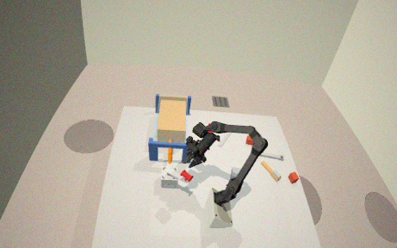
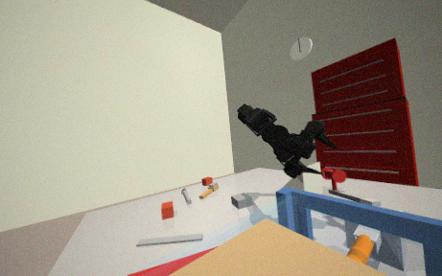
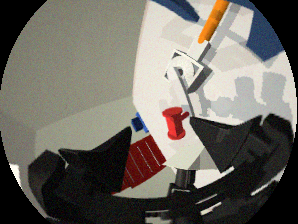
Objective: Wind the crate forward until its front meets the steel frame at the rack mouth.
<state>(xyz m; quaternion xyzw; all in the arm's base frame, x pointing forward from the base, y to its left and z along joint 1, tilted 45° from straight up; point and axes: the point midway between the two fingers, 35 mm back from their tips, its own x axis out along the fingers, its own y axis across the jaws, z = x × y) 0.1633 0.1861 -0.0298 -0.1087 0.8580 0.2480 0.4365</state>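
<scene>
My gripper tip is now 9 cm above the winch handle, 3 cm to the right of it and 1 cm past it. The rest, counted from my gripper tip: red knob 6 cm below, 3 cm behind, 1 cm to the right; blue frame 18 cm ahead, 10 cm to the left, 10 cm below; grey winch 17 cm below, 8 cm to the left.
</scene>
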